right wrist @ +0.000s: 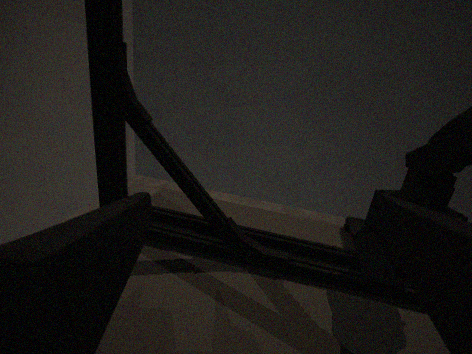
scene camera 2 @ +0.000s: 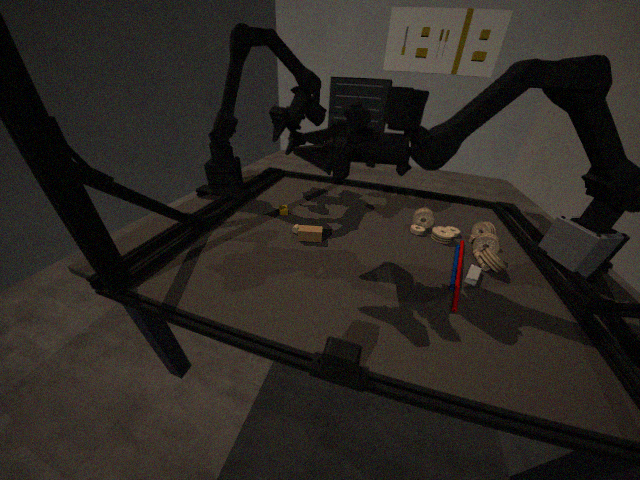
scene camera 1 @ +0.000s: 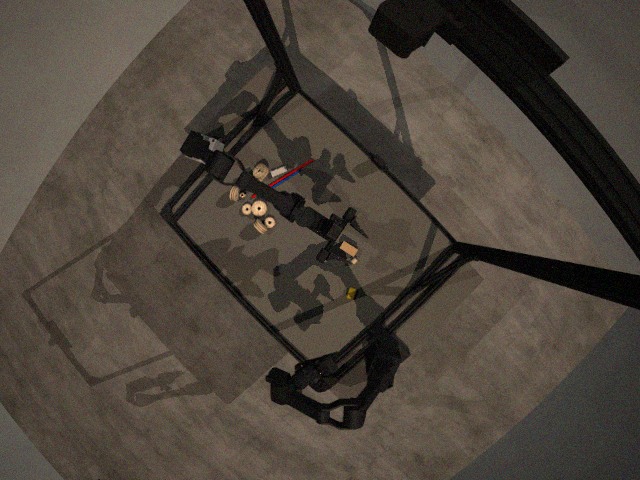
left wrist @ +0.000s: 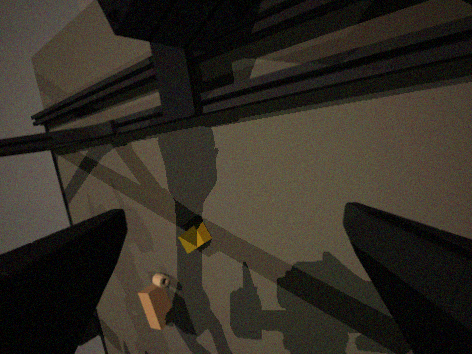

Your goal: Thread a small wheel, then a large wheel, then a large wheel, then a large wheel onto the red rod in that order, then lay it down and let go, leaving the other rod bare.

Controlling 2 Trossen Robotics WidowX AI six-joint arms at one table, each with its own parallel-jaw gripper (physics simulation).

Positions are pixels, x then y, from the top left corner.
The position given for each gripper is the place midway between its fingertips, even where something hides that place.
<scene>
The left gripper (scene camera 2: 280, 148) is open, holding nothing. The right gripper (scene camera 2: 297, 142) is open, with nothing in its grasp. Also in view: a tan block (left wrist: 155, 301).
</scene>
